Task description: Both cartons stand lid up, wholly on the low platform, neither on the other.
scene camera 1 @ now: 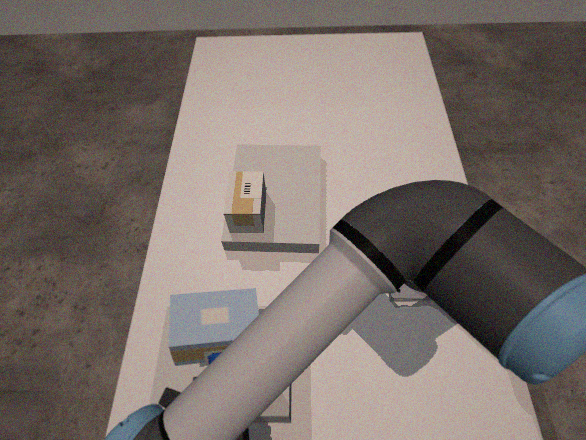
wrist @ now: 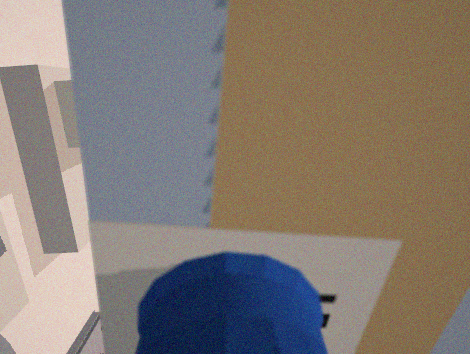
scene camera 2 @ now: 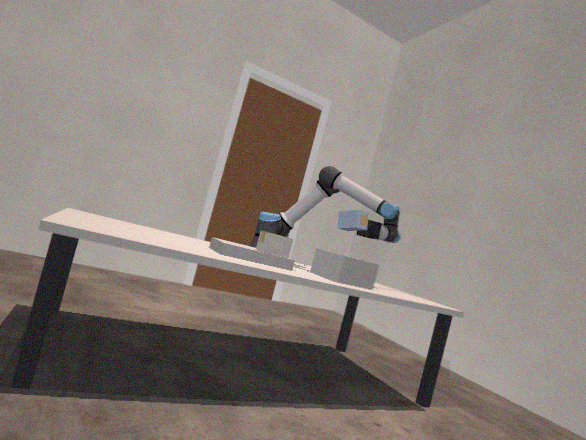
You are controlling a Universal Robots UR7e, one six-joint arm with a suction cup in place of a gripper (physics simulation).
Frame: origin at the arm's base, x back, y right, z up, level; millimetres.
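Seen in the pictures: hand at its tool point: (scene camera 1: 219, 347) (wrist: 230, 274).
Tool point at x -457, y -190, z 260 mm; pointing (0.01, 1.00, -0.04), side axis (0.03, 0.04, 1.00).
Observation:
Pixels of each thing's top centre, then the offset from my tool point to it. Level surfaces: height alone.
- white carton at its top centre: (scene camera 1: 244, 191) (scene camera 2: 277, 234) dx +58, dy +395, dz -143 mm
- low grey platform at its top centre: (wrist: 111, 144) (scene camera 1: 274, 189) (scene camera 2: 252, 248) dx +134, dy +453, dz -229 mm
- blue carton at its top centre: (scene camera 1: 208, 315) (scene camera 2: 355, 209) dx +0, dy +27, dz +72 mm
- taller grey block at its top centre: (scene camera 1: 223, 357) (scene camera 2: 346, 256) dx -19, dy +26, dz -157 mm
- table at its surface level: dz -277 mm
A white carton (scene camera 1: 239, 202) (scene camera 2: 275, 245) with tan tape and a barcode label on its top stands lid up on the low grey platform (scene camera 1: 297, 205) (scene camera 2: 245, 255), near its left edge in scene camera 1. My suction gripper (scene camera 1: 215, 358) (scene camera 2: 369, 230) (wrist: 230, 305) is shut on the blue carton (scene camera 1: 186, 320) (scene camera 2: 350, 220) (wrist: 145, 125). It holds this carton in the air, above the taller block. The cup is on the taped, labelled face, which faces sideways, so a plain blue side with a small pale label is up. The arm hides part of the blue carton in scene camera 1.
A taller grey block (scene camera 1: 277, 410) (scene camera 2: 357, 273) stands on the table (scene camera 1: 310, 90) (scene camera 2: 135, 235), partly hidden by the forearm (scene camera 1: 280, 340) in scene camera 1. The arm's elbow (scene camera 1: 430, 230) (scene camera 2: 329, 176) is raised beside the low platform.

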